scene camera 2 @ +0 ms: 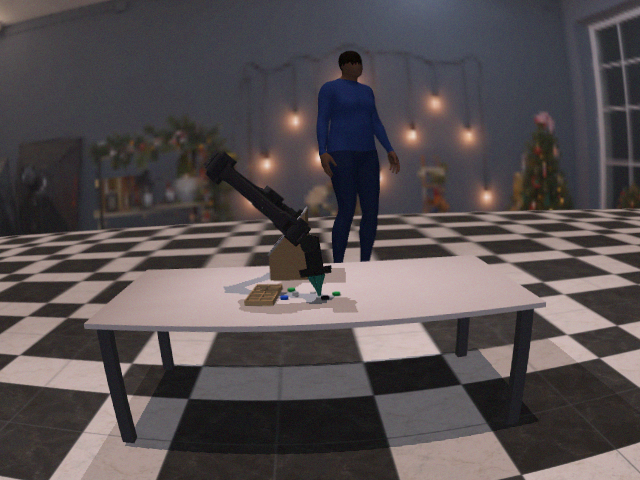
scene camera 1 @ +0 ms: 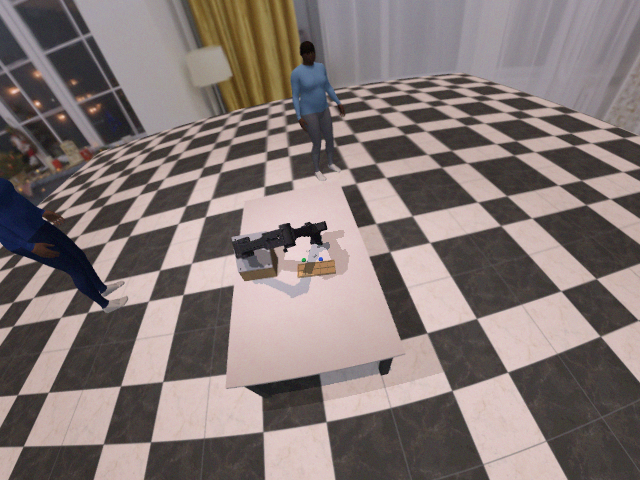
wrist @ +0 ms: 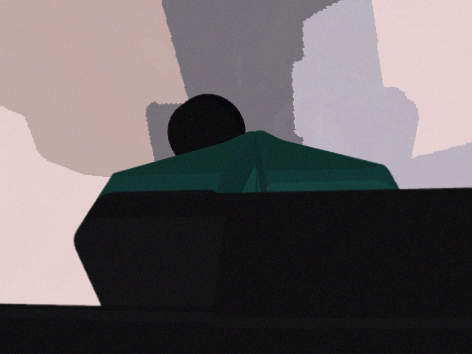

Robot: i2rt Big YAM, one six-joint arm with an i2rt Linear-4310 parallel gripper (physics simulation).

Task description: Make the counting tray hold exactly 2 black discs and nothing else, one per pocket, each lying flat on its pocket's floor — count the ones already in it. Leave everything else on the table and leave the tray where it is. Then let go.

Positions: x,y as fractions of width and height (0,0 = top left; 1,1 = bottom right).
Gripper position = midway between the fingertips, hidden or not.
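Note:
Gripper (scene camera 2: 0.50,0.62), (wrist: 0.54,0.42): shut, holding nothing.

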